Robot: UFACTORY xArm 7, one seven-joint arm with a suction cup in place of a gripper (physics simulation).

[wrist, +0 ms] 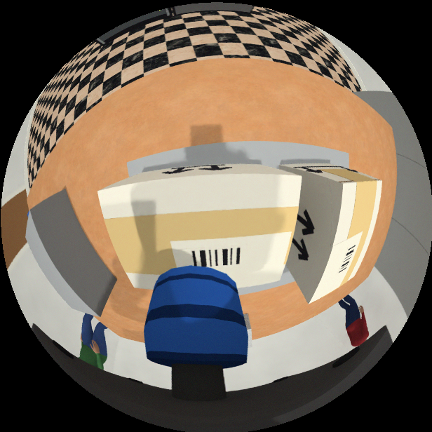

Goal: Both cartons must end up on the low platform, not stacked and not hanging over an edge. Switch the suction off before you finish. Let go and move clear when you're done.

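Observation:
The left carton (202,197), white with a tan band and a barcode label, is large below my camera and rests on the low grey platform (300,151). It is near the platform's left end; whether its left side hangs over is hidden. The right carton (340,215) stands at the platform's right part, turned slightly, with arrows on its left side. The two are close together; the gap at their bases is hidden. My blue suction cup (194,272) covers part of the left carton's top in view. It appears to hover above it, holding nothing.
A grey block with a dark face (75,250) stands at the left on the orange-brown table (280,100). A person in green (93,354) and one in red (357,332) show beyond the table's lower edge. A checkered floor (207,37) lies beyond the upper edge.

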